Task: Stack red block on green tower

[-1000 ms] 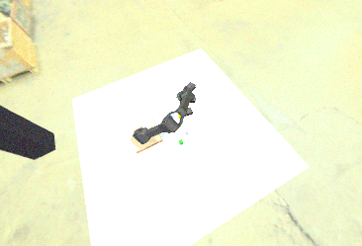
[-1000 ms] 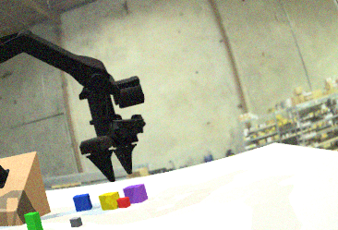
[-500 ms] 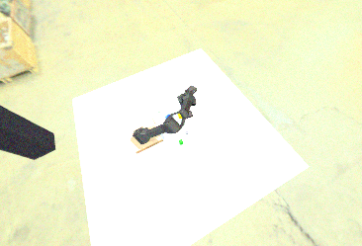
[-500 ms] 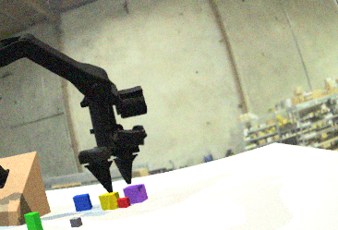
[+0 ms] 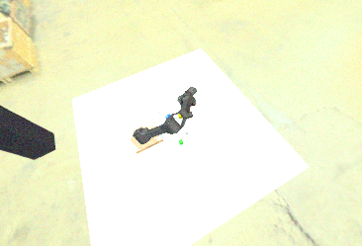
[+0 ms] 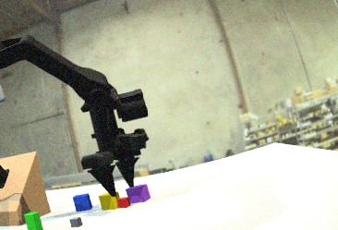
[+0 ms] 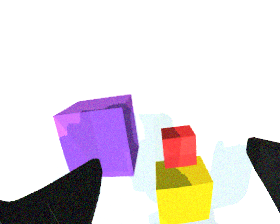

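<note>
The red block is 3 cm below my gripper tip and 1 cm behind it. Round my gripper tip: blue block 13 cm behind, 3 cm to the left, 2 cm below; then purple block 4 cm to the left, 2 cm below, 2 cm ahead; then yellow block 4 cm behind, 2 cm below.
</note>
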